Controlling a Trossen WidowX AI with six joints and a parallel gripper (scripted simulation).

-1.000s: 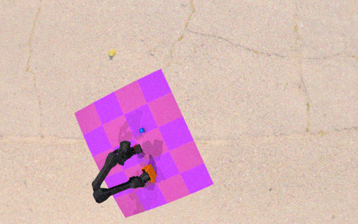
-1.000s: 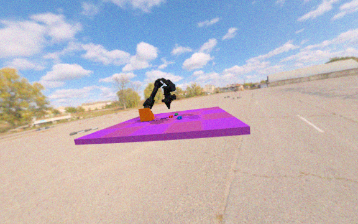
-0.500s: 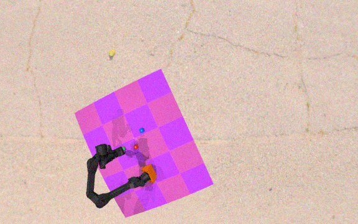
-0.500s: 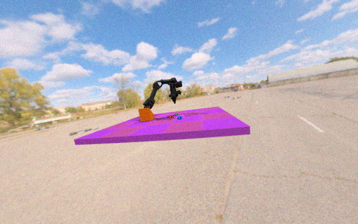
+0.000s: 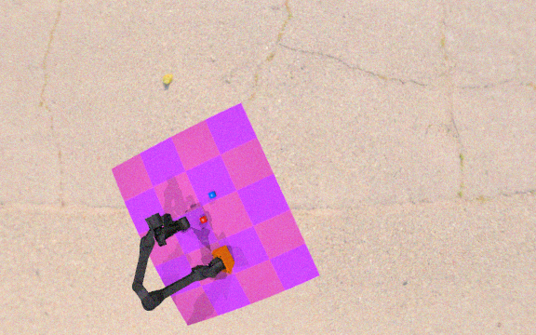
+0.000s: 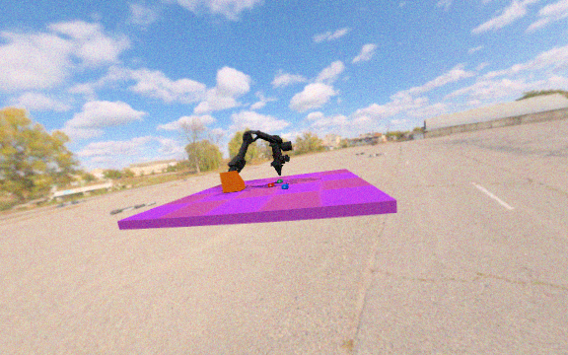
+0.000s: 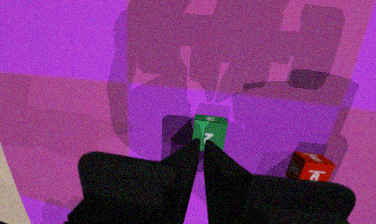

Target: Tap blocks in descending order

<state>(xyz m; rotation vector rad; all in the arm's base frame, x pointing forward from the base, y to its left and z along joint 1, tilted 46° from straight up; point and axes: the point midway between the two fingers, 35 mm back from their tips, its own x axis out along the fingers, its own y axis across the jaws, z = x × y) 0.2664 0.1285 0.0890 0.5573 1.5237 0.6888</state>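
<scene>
Now: the green block 10 mm behind my gripper tip, 10 mm to the right of it and 30 mm below it. The rest, counted from my gripper tip: blue block (80 mm ahead, 230 mm to the right, 30 mm below); red block (30 mm behind, 120 mm to the right, 30 mm below).
</scene>
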